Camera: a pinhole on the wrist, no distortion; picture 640 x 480 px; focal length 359.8 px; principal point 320.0 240.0 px. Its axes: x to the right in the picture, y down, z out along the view. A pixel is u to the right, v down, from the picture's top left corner.
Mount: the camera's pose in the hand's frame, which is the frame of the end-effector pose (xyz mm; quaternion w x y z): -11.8 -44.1 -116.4 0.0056 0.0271 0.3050 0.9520
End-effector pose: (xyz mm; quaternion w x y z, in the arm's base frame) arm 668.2 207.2 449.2 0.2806 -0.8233 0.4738 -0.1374
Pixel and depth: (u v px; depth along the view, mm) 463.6 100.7 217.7
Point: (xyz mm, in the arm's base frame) 523.5 226.8 349.3
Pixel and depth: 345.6 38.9 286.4
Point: 493.4 130.6 280.5
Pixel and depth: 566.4 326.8 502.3
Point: 575.6 550.9 63.7
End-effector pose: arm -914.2 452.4 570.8 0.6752 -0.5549 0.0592 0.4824
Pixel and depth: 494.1 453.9 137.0
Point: -951.0 450.4 651.1
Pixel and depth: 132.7 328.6 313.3
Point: -955.5 686.7 484.2
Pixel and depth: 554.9 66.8 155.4
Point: -1035.2 358.8 548.6
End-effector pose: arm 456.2 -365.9 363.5 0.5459 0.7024 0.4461 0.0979
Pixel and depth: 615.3 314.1 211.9
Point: 436.0 -554.3 430.8
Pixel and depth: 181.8 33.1 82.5
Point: 442.8 -295.2 420.7
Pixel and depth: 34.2 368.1 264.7
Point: 684.1 -307.0 257.0
